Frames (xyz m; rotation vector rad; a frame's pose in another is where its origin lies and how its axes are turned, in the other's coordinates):
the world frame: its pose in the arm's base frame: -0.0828 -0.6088 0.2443 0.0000 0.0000 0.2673
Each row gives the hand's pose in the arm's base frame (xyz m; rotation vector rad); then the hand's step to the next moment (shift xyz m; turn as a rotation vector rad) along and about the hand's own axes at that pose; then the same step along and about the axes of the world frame.
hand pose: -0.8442 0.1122 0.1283 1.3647 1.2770 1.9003
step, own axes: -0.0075 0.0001 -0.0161 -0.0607 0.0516 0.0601
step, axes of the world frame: -0.0146 -0.0091 -0.0046 0.0702 -0.0677 0.0212
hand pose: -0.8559 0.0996 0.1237 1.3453 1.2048 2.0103
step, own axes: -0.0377 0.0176 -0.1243 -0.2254 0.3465 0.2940
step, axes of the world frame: -0.1134 -0.0616 -0.0231 0.3240 -0.3225 0.2199
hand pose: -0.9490 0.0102 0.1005 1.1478 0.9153 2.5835
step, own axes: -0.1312 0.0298 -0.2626 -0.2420 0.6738 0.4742
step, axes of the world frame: -0.1442 -0.1643 -0.1982 0.4396 -0.5442 0.4980
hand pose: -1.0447 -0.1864 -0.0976 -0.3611 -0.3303 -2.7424
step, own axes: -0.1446 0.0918 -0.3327 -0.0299 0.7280 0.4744
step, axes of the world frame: 0.0592 -0.1495 -0.3379 0.2435 -0.6105 0.5692
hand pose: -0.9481 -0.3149 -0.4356 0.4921 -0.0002 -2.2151
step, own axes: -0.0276 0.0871 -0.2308 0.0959 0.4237 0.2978
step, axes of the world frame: 0.1561 -0.0397 -0.1889 0.0494 -0.4215 0.3119
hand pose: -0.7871 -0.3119 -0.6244 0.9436 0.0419 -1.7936
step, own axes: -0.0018 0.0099 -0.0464 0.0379 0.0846 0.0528
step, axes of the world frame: 0.0383 0.0078 -0.0269 0.0081 -0.0958 0.0462
